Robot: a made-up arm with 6 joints.
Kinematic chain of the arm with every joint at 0, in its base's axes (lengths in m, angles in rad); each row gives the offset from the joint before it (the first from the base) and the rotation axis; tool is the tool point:
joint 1: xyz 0 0 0.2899 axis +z
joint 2: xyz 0 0 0 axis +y
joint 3: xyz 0 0 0.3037 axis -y
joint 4: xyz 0 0 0 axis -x
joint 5: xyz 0.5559 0 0 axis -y
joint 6: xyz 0 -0.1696 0 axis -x
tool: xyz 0 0 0
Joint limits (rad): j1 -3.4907..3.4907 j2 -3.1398..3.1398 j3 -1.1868..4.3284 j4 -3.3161..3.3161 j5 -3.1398..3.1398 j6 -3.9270..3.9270
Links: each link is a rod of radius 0.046 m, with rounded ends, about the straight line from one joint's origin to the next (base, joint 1, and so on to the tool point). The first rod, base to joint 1, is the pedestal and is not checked.
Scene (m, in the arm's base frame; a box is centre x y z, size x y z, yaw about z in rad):
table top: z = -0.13
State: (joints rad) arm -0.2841 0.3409 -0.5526 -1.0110 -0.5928 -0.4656
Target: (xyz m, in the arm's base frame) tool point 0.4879 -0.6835 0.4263
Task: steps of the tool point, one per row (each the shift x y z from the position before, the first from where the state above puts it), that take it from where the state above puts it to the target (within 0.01 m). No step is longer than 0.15 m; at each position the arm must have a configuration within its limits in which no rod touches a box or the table.
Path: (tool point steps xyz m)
1: 0.0971 -0.0764 0.0394
2: 0.0736 -0.0880 0.0518
3: 0.0468 -0.0934 0.0620
4: 0.0182 -0.0919 0.0698
5: -0.0102 -0.0837 0.0744
6: -0.0367 -0.0689 0.0760

